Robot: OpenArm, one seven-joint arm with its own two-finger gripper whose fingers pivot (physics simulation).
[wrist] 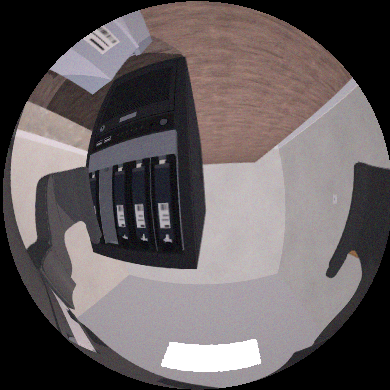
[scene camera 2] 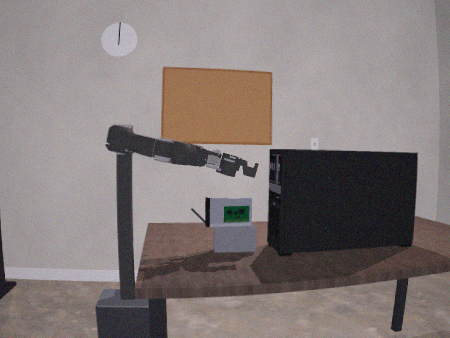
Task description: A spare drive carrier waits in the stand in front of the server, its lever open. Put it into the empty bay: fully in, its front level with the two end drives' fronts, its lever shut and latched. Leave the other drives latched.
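Note:
The spare carrier (scene camera 2: 217,211) sits upright in its grey stand (scene camera 2: 235,240), its thin lever (scene camera 2: 198,216) sticking out and up on the side away from the server. In the wrist view, part of the labelled grey carrier (wrist: 102,40) shows at upper left. The black server (scene camera 2: 345,200) (wrist: 192,165) has a slot-like empty bay (wrist: 107,205), with one partly hidden drive (wrist: 94,202) on its left and three drives (wrist: 121,192) (wrist: 140,192) (wrist: 163,187) on its right. My gripper (scene camera 2: 256,169) (wrist: 190,219) is open and empty, above the carrier and in front of the server's upper front.
The wooden table (scene camera 2: 175,235) (wrist: 260,85) bears the stand and server. The server's front edge is close to my fingers on the right in the scene view. My left finger (wrist: 75,200) overlaps the server's side in the wrist view. A cork board (scene camera 2: 217,105) hangs on the wall behind.

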